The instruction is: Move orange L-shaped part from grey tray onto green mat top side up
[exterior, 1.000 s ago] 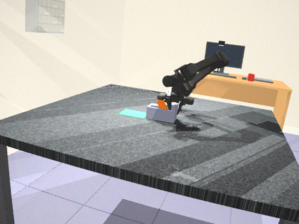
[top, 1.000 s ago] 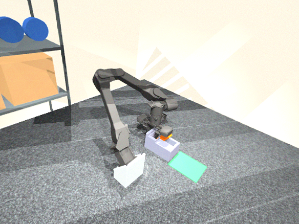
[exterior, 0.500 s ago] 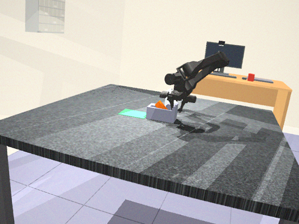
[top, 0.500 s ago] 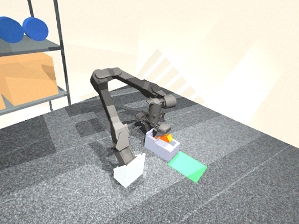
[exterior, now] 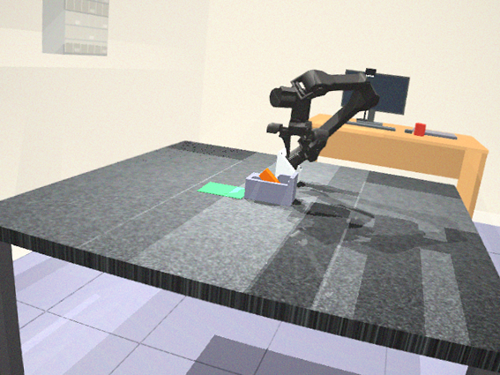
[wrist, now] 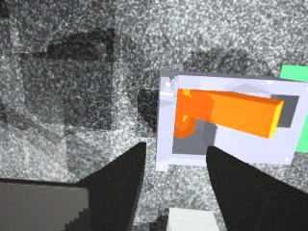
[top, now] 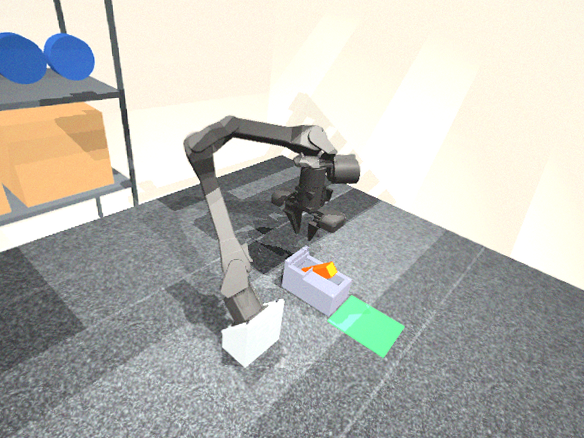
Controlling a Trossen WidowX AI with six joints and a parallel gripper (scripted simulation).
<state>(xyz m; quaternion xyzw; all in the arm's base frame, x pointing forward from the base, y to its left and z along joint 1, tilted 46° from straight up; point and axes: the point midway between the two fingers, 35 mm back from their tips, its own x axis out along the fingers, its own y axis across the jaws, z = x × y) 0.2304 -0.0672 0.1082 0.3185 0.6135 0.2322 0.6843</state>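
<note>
The orange L-shaped part lies 1 cm behind my gripper tip, 4 cm to the right of it and 10 cm below it. From my gripper tip the other things lie so: green mat 2 cm behind, 22 cm to the right, 16 cm below.
</note>
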